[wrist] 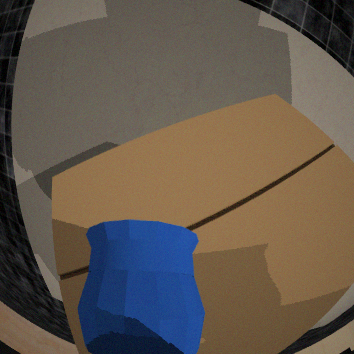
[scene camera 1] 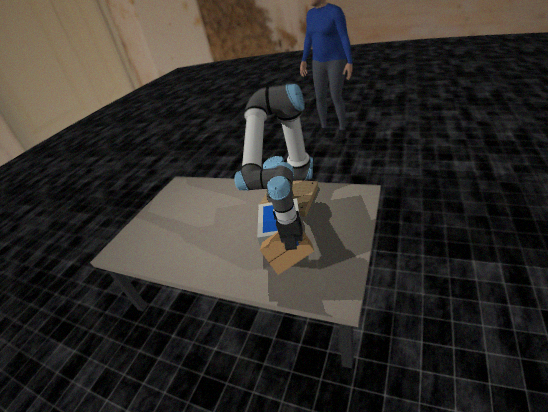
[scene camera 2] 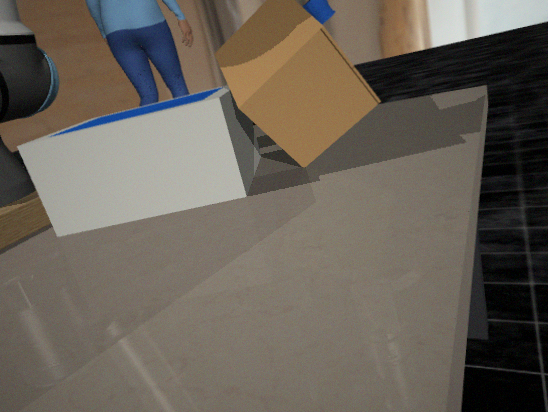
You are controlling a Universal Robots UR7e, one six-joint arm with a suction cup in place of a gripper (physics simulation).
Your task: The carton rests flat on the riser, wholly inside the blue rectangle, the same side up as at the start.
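Places are measured from the arm's base along level axes (x ahead, y left, z up), in centimetres.
Pixels of known places: hand, its tool point: [wrist: 149,256].
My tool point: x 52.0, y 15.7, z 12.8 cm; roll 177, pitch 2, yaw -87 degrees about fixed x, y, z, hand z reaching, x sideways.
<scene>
Behind a point stands the place of what it marks.
The carton [scene camera 1: 287,259] {x 55.1, y 12.3, z 7.1 cm} [scene camera 2: 310,100] {x 51.0, y 3.2, z 4.5 cm} [wrist: 200,175] {x 53.7, y 14.0, z 9.0 cm} is tipped steeply beside the riser [scene camera 1: 261,225] {x 34.1, y -2.7, z 7.8 cm} [scene camera 2: 140,175] {x 30.6, y -5.2, z 1.2 cm}, outside the blue rectangle [scene camera 1: 269,219] {x 30.0, y 0.5, z 7.8 cm} [scene camera 2: 145,111] {x 30.3, y 1.3, z 7.8 cm}. In scene camera 2 its lowest corner appears to meet the table, and its side is close to the riser's top edge; whether they touch is hard to tell. The riser is a white block with the blue rectangle on top, partly hidden by the arm in scene camera 1. My suction cup [scene camera 1: 297,244] [scene camera 2: 320,11] [wrist: 142,240] is blue, off, and at the carton's upper face, close to or touching it.
A wooden board [scene camera 1: 307,192] {x -1.5, y 15.7, z -0.1 cm} [scene camera 2: 20,215] {x 10.8, y -4.8, z -1.4 cm} lies behind the riser near the arm's base. The table's [scene camera 1: 200,250] {x 38.3, y -37.3, z -4.2 cm} [scene camera 2: 350,300] {x 56.6, y -27.1, z -4.2 cm} edge runs beyond the carton. A person [scene camera 1: 327,35] [scene camera 2: 135,40] stands on the floor behind the table.
</scene>
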